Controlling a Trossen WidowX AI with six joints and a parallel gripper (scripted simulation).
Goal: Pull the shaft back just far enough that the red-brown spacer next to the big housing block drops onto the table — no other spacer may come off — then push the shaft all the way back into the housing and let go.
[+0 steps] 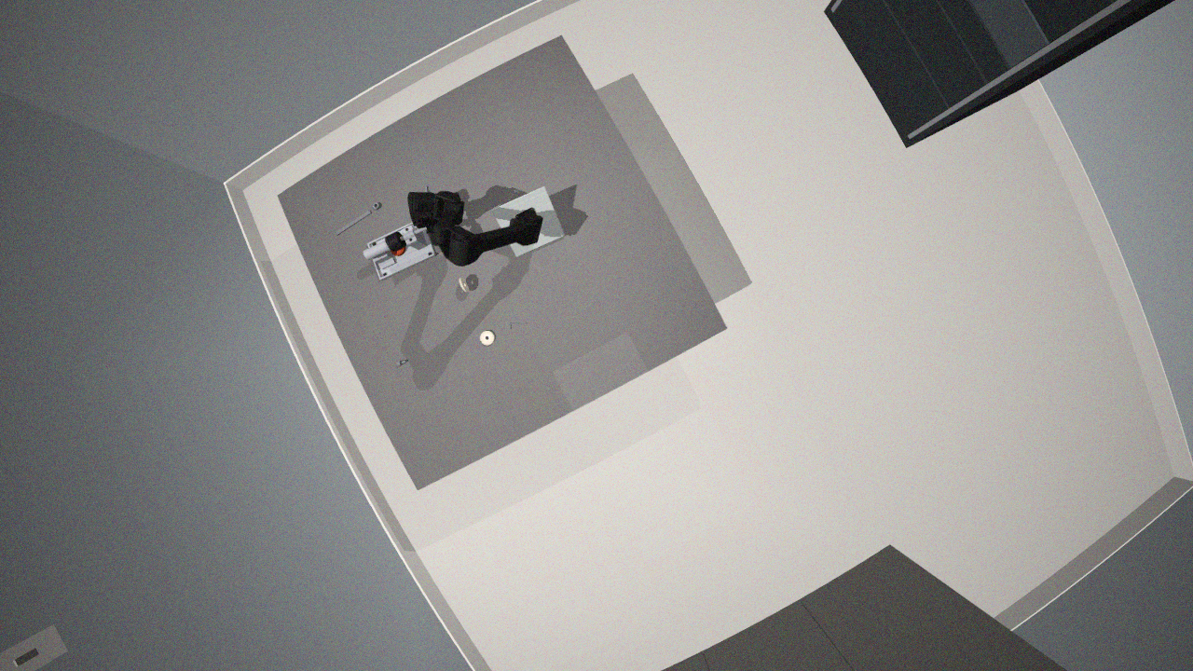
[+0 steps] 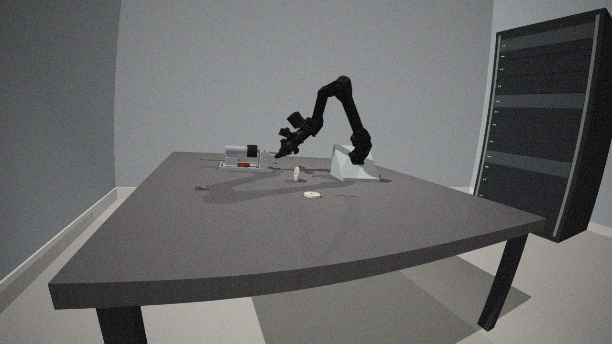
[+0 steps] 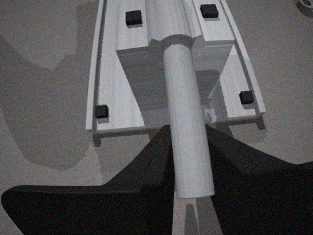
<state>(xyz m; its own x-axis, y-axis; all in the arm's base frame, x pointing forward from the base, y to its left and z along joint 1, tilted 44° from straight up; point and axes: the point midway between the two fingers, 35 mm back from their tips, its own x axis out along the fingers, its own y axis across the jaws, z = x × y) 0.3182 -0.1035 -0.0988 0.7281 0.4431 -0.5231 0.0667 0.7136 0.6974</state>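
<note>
My gripper tip is 60 mm short of the pale shaft and 30 mm below it. The rest, counted from my gripper tip: small grey part 310 mm ahead, 370 mm to the left, 50 mm below; then red-brown spacer 140 mm ahead, 20 mm to the right, 40 mm below; then cream disc 30 mm behind, 230 mm to the left, 30 mm below.
</note>
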